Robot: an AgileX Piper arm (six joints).
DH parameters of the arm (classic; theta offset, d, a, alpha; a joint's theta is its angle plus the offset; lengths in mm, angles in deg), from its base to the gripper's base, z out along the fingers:
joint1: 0 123 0 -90
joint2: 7.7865 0 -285 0
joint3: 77.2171 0 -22 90
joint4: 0 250.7 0 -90
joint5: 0 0 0 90
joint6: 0 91 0 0
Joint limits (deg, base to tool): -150..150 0..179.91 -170..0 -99.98..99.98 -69.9..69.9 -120..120
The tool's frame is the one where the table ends.
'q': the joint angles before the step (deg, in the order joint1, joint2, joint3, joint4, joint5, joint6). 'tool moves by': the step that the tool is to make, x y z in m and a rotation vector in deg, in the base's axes. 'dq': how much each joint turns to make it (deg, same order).
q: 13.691 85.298 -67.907 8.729 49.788 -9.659
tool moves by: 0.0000 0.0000 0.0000 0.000 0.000 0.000
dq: 0.000 0.000 0.000 0.000 0.000 0.000
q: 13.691 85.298 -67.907 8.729 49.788 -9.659
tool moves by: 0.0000 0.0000 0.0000 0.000 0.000 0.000
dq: 0.000 0.000 0.000 0.000 0.000 0.000
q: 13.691 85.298 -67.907 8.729 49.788 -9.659
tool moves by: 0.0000 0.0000 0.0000 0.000 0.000 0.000
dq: 0.000 0.000 0.000 0.000 0.000 0.000
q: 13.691 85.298 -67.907 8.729 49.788 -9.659
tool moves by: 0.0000 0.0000 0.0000 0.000 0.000 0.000
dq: 0.000 0.000 0.000 0.000 0.000 0.000
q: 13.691 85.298 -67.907 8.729 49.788 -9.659
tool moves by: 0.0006 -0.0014 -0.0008 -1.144 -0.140 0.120
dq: 0.001 0.105 0.004 -1.256 0.007 0.174
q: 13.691 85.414 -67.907 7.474 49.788 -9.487
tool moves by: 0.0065 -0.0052 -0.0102 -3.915 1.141 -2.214
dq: -0.002 1.790 -0.007 -5.446 0.006 3.904
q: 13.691 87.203 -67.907 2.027 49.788 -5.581
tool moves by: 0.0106 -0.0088 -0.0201 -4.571 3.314 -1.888
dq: -0.904 3.548 0.006 -4.911 0.734 2.556
